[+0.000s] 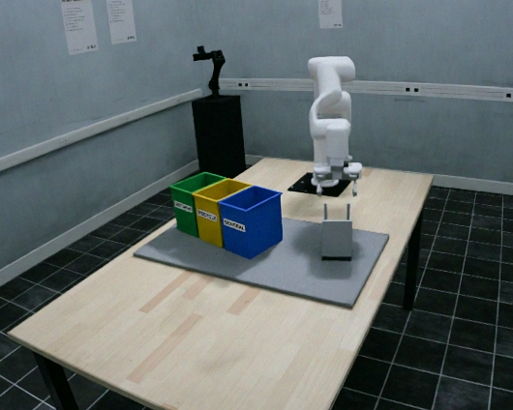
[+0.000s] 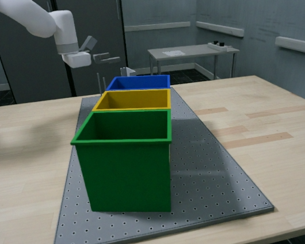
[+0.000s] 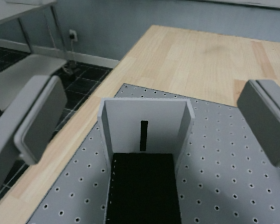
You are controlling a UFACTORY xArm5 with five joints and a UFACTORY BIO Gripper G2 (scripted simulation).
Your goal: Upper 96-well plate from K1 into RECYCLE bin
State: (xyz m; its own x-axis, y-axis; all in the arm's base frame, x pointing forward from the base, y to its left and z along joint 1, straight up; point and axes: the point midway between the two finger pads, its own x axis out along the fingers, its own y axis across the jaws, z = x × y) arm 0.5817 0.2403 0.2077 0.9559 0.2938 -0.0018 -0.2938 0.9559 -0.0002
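Right now my hand is 2 cm short of the black 96-well plate, 1 cm to the right of it and 16 cm above it. From my hand the other things lie so: green bin 53 cm to the right, 11 cm below; then blue bin 7 cm ahead, 28 cm to the right, 11 cm below; then yellow recycle bin 4 cm ahead, 40 cm to the right, 11 cm below.
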